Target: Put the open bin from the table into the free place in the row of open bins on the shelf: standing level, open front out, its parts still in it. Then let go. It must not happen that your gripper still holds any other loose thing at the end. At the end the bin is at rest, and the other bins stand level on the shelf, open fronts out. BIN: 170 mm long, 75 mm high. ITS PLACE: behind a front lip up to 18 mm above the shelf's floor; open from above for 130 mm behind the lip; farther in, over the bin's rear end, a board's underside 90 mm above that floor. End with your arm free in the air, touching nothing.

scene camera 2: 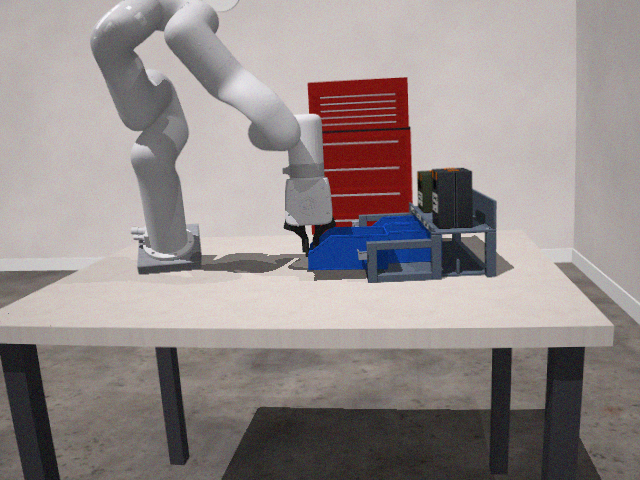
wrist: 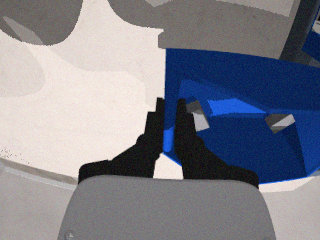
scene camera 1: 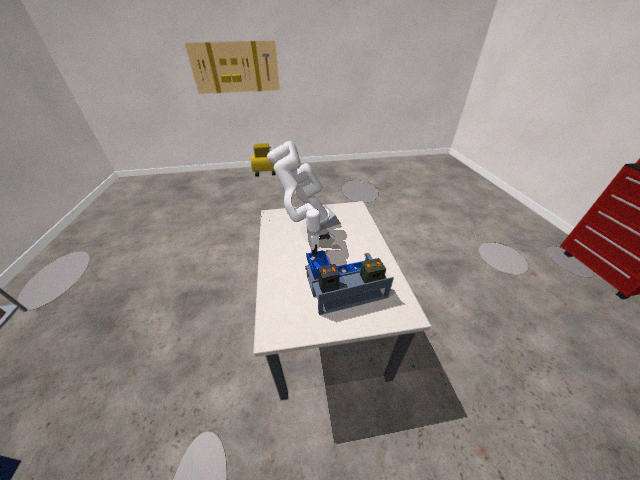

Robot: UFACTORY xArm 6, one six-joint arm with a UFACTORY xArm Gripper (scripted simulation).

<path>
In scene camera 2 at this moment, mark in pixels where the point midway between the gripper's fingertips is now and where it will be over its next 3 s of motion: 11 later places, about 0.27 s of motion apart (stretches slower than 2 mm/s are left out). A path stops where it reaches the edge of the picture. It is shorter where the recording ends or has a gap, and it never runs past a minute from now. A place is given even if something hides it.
The gripper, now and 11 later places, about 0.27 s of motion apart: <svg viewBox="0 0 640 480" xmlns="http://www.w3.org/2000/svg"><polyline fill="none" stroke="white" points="311,255 312,255 315,255 317,255 319,255 320,255 323,255 325,254 327,254 329,254 331,254 333,254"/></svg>
</path>
